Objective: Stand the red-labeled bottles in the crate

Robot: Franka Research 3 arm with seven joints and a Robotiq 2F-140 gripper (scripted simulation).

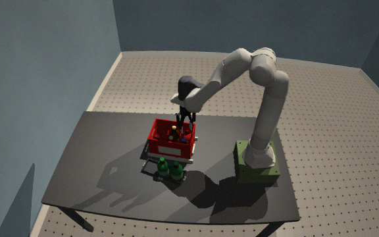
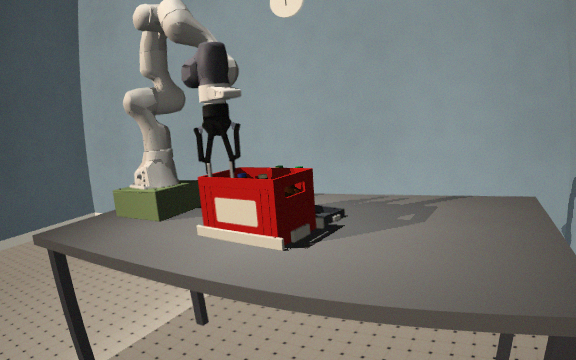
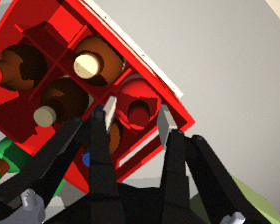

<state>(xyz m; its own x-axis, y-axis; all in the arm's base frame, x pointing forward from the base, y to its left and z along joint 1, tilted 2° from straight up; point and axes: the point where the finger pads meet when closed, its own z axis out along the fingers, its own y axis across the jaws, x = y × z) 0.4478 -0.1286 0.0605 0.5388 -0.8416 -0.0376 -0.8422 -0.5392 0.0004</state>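
The red-labeled bottle is 9 cm below my hand and 1 cm behind it. Round my hand: red crate 9 cm below, 9 cm ahead, 4 cm to the left.
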